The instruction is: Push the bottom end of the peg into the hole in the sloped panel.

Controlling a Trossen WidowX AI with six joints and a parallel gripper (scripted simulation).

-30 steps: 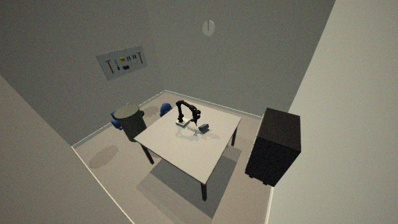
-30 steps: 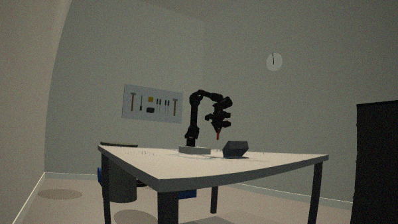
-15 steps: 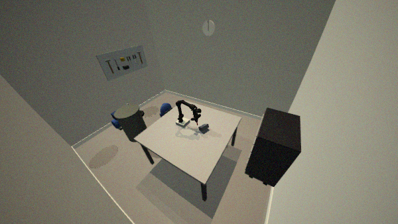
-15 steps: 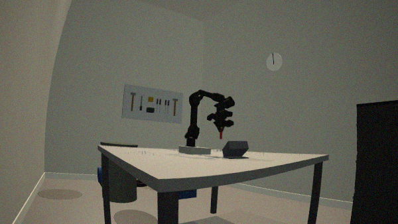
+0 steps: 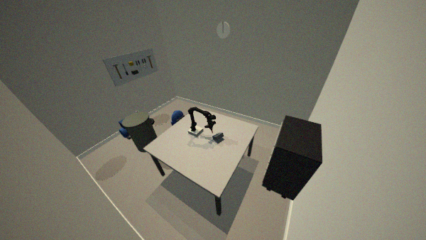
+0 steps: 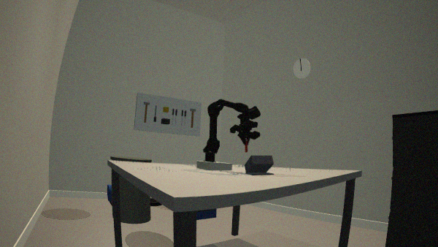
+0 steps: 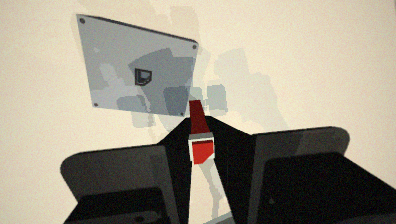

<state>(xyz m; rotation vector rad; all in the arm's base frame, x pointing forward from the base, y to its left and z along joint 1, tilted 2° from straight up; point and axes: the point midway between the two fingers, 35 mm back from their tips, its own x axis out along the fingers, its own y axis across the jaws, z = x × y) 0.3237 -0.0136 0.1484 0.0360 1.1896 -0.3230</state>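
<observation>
Now: the dark sloped panel 110 mm below my gripper tip, 80 mm ahead of it and 20 mm to the left of it. Round my gripper tip: red peg 10 mm behind, 10 mm above.
</observation>
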